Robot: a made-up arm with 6 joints. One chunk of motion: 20 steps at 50 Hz.
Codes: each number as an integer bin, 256 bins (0 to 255) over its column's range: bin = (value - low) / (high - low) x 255, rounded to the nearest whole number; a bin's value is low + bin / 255 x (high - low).
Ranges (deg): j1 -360.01..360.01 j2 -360.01..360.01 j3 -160..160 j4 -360.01..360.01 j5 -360.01..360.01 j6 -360.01..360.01
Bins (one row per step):
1: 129 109 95 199 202 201
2: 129 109 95 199 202 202
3: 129 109 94 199 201 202
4: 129 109 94 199 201 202
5: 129 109 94 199 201 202
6: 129 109 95 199 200 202
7: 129 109 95 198 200 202
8: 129 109 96 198 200 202
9: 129 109 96 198 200 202
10: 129 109 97 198 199 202
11: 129 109 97 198 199 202
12: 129 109 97 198 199 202
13: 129 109 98 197 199 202
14: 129 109 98 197 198 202
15: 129 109 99 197 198 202
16: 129 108 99 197 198 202
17: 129 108 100 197 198 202
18: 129 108 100 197 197 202
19: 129 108 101 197 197 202
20: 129 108 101 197 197 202
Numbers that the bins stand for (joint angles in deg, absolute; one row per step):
1: 4.24 -52.24 -40.78 201.89 210.36 207.54
2: 4.24 -52.24 -40.78 201.89 210.36 210.36
3: 4.24 -52.24 -42.04 201.89 207.54 210.36
4: 4.24 -52.24 -42.04 201.89 207.54 210.36
5: 4.24 -52.24 -42.04 201.89 207.54 210.36
6: 4.24 -52.24 -40.78 201.89 204.71 210.36
7: 4.24 -52.24 -40.78 199.06 204.71 210.36
8: 4.24 -52.24 -39.53 199.06 204.71 210.36
9: 4.24 -52.24 -39.53 199.06 204.71 210.36
10: 4.24 -52.24 -38.27 199.06 201.89 210.36
11: 4.24 -52.24 -38.27 199.06 201.89 210.36
12: 4.24 -52.24 -38.27 199.06 201.89 210.36
13: 4.24 -52.24 -37.02 196.24 201.89 210.36
14: 4.24 -52.24 -37.02 196.24 199.06 210.36
15: 4.24 -52.24 -35.76 196.24 199.06 210.36
16: 4.24 -55.06 -35.76 196.24 199.06 210.36
17: 4.24 -55.06 -34.51 196.24 199.06 210.36
18: 4.24 -55.06 -34.51 196.24 196.24 210.36
19: 4.24 -55.06 -33.25 196.24 196.24 210.36
20: 4.24 -55.06 -33.25 196.24 196.24 210.36

